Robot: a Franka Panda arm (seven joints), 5 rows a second.
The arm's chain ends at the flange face. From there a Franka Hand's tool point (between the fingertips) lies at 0.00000 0.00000 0.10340 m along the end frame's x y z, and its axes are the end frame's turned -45 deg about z.
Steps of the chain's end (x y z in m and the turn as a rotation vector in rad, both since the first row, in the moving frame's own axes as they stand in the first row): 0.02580 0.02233 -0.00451 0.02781 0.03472 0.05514; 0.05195 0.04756 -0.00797 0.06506 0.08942 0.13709; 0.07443 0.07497 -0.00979 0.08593 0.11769 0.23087
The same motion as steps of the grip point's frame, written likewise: 0.00701 0.03466 -0.00461 -0.00489 0.04422 0.05514; 0.01422 0.07291 -0.00860 -0.01723 0.10923 0.13709; 0.01406 0.10964 -0.01088 -0.02246 0.14398 0.23087
